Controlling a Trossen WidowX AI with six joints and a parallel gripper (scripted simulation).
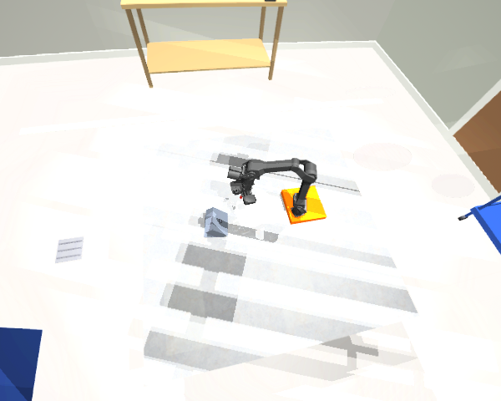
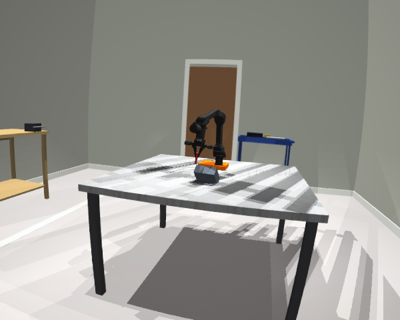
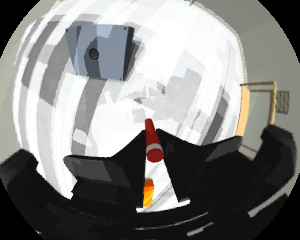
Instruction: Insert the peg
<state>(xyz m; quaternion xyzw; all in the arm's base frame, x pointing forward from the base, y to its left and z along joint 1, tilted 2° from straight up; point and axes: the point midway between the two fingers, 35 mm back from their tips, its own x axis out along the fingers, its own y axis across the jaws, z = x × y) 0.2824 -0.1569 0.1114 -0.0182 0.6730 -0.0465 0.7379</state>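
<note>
Right now the sloped panel is 170 mm ahead of my gripper tip, 80 mm to the left of it and 70 mm below it. From my gripper tip the other things lie so: red peg (20 mm above).
</note>
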